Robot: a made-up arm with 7 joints.
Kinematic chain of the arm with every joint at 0, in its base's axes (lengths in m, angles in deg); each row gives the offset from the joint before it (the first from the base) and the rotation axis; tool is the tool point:
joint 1: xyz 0 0 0.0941 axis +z
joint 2: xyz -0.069 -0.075 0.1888 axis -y
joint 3: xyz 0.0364 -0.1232 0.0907 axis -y
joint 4: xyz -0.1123 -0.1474 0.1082 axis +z
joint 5: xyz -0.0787 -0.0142 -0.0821 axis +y
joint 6: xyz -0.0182 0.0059 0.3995 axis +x
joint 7: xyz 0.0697 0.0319 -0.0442 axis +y
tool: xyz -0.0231 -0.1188 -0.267
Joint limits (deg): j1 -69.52..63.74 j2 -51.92..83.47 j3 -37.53..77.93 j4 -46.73..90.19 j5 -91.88..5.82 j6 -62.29..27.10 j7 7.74..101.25
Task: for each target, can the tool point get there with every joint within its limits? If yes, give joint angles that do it. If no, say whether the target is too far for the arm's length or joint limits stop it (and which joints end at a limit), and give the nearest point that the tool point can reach.
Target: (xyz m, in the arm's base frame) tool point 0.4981 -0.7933 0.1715
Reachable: yes | joints 53.02 51.86 -11.30 56.64 -67.28 -55.28 72.70
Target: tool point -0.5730 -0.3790 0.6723
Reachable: yes | joints -14.62 -20.39 -14.72 -11.02 -72.08 -47.72 36.83
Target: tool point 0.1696 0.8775 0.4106
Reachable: no: joint limits stop it (at a limit: joint 1, joint 3, joint 4, joint 6, joint 7) | nearest point -0.1515 0.6422 0.3907 | short by 0.399 m
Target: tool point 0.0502 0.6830 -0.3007
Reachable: no: joint limits stop it (at a limit: joint 1, joint 2, joint 6, joint 7) | nearest point -0.1017 0.4829 -0.1196 | short by 0.310 m
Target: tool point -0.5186 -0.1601 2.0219
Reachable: no: too far | nearest point -0.4083 -0.1260 1.0593 | short by 0.970 m
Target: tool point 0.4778 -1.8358 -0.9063
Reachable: no: too far | nearest point 0.2254 -0.8659 -0.1364 | short by 1.264 m
